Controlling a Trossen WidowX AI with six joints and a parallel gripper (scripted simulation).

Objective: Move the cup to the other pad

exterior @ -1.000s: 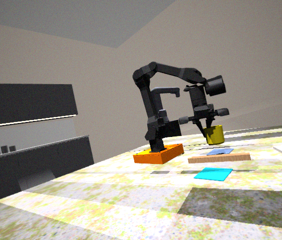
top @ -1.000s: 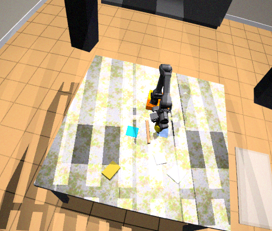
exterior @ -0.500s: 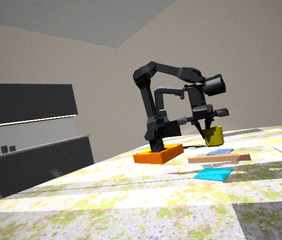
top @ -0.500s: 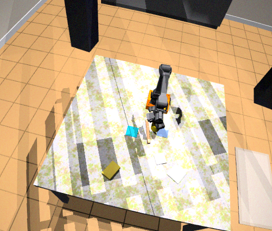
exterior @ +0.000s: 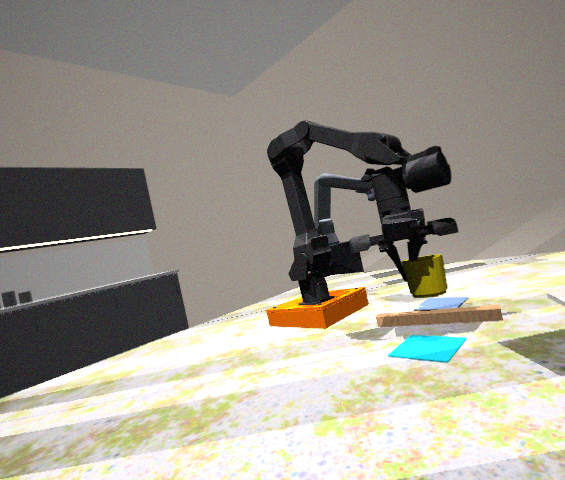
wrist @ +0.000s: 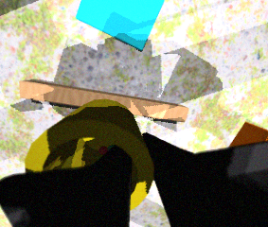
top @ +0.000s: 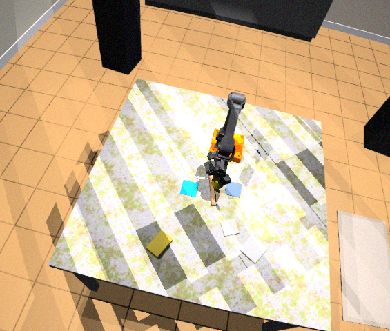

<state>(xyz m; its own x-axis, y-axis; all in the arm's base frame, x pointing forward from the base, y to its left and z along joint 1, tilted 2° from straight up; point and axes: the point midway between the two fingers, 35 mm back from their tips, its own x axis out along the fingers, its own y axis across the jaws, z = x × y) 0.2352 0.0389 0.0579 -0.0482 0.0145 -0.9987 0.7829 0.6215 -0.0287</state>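
My gripper tip is now 110 mm to the left of the cyan pad, 90 mm above it and 80 mm short of it. The rest, counted from my gripper tip: red marble 40 mm to the left, 20 mm below, 10 mm ahead; then wooden bar 80 mm below, 30 mm ahead; then yellow cup 20 mm to the left, 20 mm ahead.
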